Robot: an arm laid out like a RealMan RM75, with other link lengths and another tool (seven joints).
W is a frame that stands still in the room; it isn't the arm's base.
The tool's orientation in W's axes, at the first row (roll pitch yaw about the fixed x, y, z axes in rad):
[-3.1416, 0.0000, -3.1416]
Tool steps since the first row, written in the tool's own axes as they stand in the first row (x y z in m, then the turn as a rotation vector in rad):
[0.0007, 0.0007, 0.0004, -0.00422, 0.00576, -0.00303]
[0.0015, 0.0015, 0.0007, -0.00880, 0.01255, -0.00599]
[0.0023, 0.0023, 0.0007, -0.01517, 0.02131, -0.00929]
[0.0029, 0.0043, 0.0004, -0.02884, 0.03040, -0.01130]
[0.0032, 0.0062, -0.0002, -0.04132, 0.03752, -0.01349]
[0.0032, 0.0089, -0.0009, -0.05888, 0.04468, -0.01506]
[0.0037, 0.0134, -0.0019, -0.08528, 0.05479, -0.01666]
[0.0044, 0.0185, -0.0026, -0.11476, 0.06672, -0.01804]
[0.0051, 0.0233, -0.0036, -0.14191, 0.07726, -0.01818]
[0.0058, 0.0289, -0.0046, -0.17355, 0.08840, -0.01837]
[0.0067, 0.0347, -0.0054, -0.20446, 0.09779, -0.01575]
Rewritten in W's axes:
[-0.0007, 0.0007, -0.0004, 0.00422, 0.00576, 0.00303]
[-0.0015, 0.0015, -0.0007, 0.00880, 0.01255, 0.00599]
[-0.0023, 0.0023, -0.0007, 0.01517, 0.02131, 0.00929]
[-0.0029, 0.0043, -0.0004, 0.02884, 0.03040, 0.01130]
[-0.0032, 0.0062, 0.0002, 0.04132, 0.03752, 0.01349]
[-0.0032, 0.0089, 0.0009, 0.05888, 0.04468, 0.01506]
[-0.0037, 0.0134, 0.0019, 0.08528, 0.05479, 0.01666]
[-0.0044, 0.0185, 0.0026, 0.11476, 0.06672, 0.01804]
[-0.0051, 0.0233, 0.0036, 0.14191, 0.07726, 0.01818]
[-0.0058, 0.0289, 0.0046, 0.17355, 0.08840, 0.01837]
[-0.0067, 0.0347, 0.0054, 0.20446, 0.09779, 0.01575]

